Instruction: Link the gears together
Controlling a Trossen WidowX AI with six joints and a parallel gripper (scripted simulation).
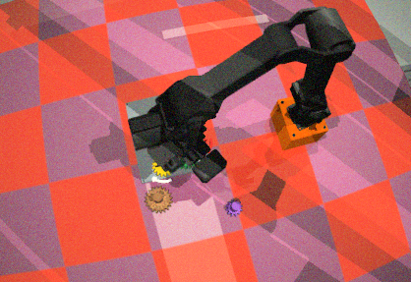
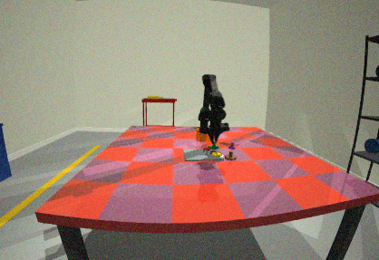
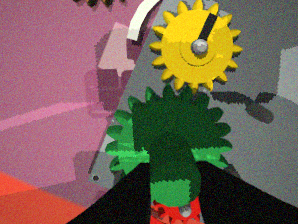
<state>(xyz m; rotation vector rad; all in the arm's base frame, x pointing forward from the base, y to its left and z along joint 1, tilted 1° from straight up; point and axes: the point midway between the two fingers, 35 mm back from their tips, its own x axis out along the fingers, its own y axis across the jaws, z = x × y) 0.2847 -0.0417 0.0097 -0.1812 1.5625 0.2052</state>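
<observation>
My gripper tip is 50 mm past the red gear, 20 mm to the left of it and 50 mm above it. The rest, counted from my gripper tip: brown gear (100 mm ahead, 60 mm to the left, 40 mm below); dark green gear (10 mm below); yellow gear (50 mm ahead, 40 mm below).
</observation>
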